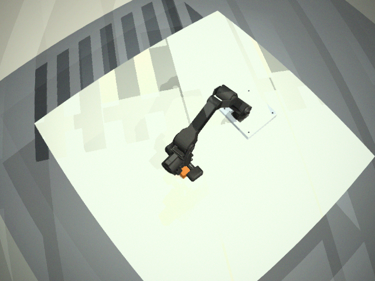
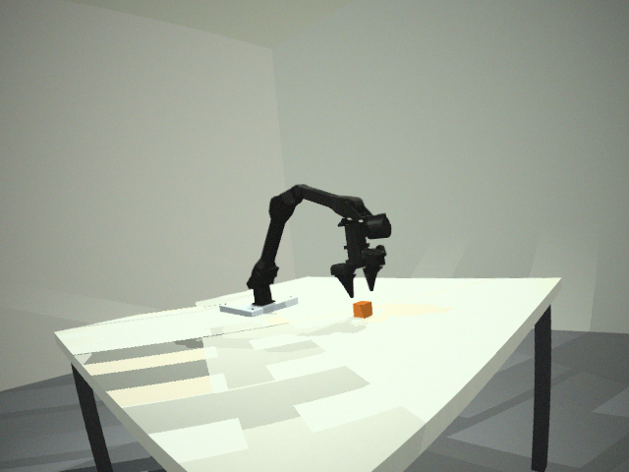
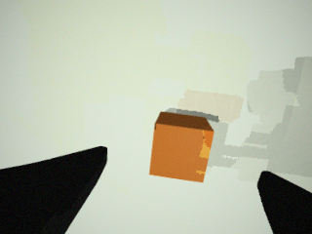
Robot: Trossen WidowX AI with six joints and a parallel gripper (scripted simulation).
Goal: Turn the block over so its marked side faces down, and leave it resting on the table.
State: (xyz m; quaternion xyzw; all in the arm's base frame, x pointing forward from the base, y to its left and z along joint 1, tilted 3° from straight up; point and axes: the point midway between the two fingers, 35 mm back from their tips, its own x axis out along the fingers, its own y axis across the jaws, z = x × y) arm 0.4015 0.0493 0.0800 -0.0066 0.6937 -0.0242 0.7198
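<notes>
My gripper tip is 4 cm above the orange block and 1 cm past it.
</notes>
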